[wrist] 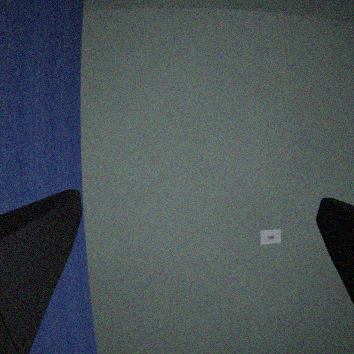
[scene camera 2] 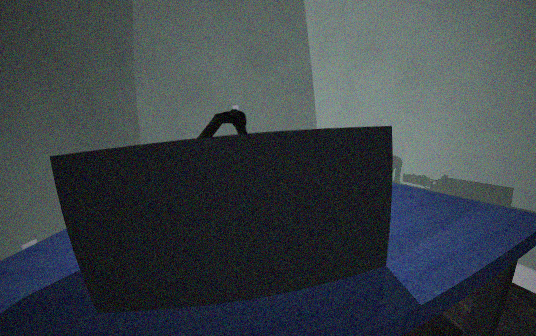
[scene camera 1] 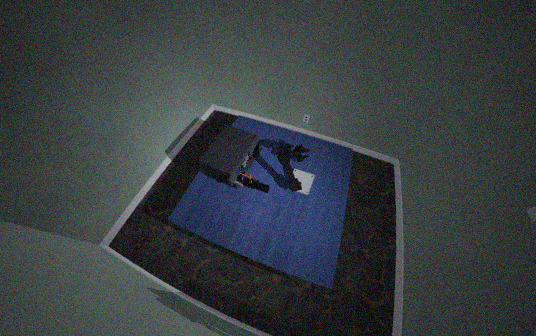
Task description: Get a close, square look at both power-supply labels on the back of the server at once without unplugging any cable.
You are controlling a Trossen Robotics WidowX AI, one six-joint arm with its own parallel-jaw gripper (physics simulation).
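Places are measured from the arm's base along level axes (x ahead, y left, z up), in millimetres.
Pixels of known places: gripper, between the fingertips: [wrist: 203, 206] [scene camera 1: 309, 153]; arm's base, origin of its link: [scene camera 1: 296, 184].
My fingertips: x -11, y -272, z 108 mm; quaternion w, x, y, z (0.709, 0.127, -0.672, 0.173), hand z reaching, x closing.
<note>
Ahead of a thing's pixels: the offset from my fingertips to its top centre. "spot": to the spot under its first point. Level surfaces: height alone.
The server [scene camera 1: 231, 150] [scene camera 2: 225, 215] is a large dark box. In scene camera 1 its back faces the arm, with orange and dark cables {spot: 438 mm left, 386 mm ahead, 31 mm up} [scene camera 1: 245, 175] at its lower right end. The power-supply labels cannot be made out in any view. My gripper [scene camera 1: 306, 153] [wrist: 203, 206] is open and empty. It is held above the mat to the right of the server in scene camera 1 and points away from the server's back. In scene camera 2 the server hides the gripper, and a bent part of the arm shows above its top edge.
A blue mat {161 mm down} [scene camera 1: 260, 225] [scene camera 2: 450, 230] [wrist: 40, 100] lies under the server and arm. A white plate [scene camera 1: 307, 184] is at the arm's base. A black bar-like object {spot: 479 mm left, 259 mm ahead, 44 mm up} [scene camera 1: 258, 185] lies beside the cables. A white wall outlet [scene camera 1: 306, 118] [wrist: 270, 237] shows beyond the mat.
</note>
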